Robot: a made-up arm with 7 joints.
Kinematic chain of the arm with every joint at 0, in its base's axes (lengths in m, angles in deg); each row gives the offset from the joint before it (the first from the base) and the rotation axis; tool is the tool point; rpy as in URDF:
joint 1: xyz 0 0 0 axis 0.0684 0.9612 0.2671
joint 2: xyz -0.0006 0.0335 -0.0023 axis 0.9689 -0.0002 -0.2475
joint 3: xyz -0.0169 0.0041 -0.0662 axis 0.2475 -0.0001 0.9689
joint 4: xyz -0.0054 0 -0.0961 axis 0.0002 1 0
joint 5: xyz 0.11 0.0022 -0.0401 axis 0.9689 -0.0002 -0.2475
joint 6: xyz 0.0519 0 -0.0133 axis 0.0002 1 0
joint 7: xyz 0.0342 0 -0.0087 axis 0.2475 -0.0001 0.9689
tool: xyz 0 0 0 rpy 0 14.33 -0.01
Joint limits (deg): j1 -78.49..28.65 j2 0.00..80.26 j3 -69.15..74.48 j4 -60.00..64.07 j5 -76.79..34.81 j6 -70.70..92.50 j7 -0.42..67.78
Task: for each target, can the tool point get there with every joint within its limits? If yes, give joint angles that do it. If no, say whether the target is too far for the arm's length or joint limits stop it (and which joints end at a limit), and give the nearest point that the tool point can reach.
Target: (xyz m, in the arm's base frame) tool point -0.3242 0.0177 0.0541
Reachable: no: joint limits stop it (at a limit: joint 1, joint 2, joint 3, joint 5) | nearest point -0.0892 0.0772 0.0844 | short by 0.244 m
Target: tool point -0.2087 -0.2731 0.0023
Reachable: no: joint limits stop it (at a limit: joint 1, joint 2, joint 3, joint 5) | nearest point -0.0521 -0.1496 -0.1440 | short by 0.247 m
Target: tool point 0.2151 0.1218 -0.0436
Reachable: yes | joints -19.81 39.07 13.29 -10.28 9.45 -54.17 8.03
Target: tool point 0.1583 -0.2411 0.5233
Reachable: no: too far | nearest point 0.1582 -0.0849 0.1312 | short by 0.422 m
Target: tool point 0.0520 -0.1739 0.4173
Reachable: no: too far | nearest point 0.1156 -0.0750 0.1301 | short by 0.310 m
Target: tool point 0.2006 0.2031 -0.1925
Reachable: yes | joints -14.15 52.11 -10.17 31.36 16.91 -35.07 8.88
